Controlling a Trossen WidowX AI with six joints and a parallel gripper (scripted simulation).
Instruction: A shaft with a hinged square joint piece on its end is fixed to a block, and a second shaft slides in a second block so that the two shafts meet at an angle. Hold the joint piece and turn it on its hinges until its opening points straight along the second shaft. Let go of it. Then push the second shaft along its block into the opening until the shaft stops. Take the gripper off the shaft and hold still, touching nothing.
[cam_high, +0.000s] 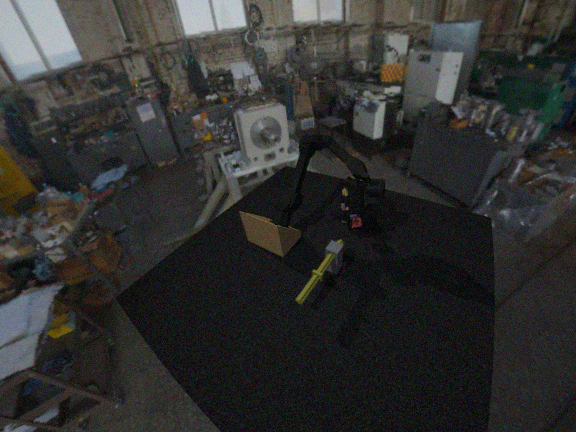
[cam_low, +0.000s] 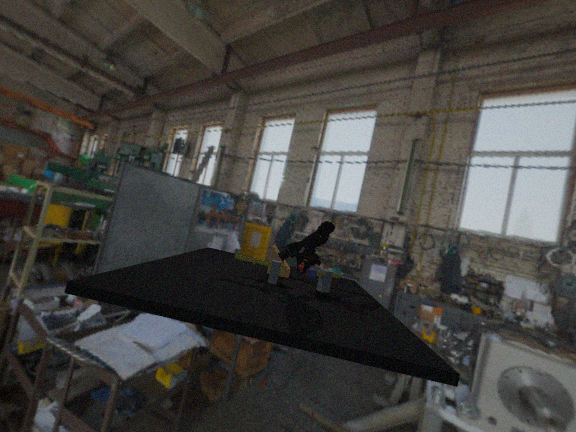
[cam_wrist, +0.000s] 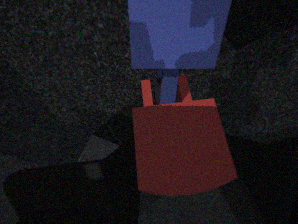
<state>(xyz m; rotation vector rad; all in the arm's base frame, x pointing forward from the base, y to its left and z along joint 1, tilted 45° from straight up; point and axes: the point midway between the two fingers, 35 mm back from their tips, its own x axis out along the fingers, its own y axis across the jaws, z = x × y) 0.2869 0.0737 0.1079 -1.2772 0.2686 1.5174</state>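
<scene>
Right now the red square joint piece is 3 cm above my gripper tip, 2 cm to the left of it and 1 cm behind it.
</scene>
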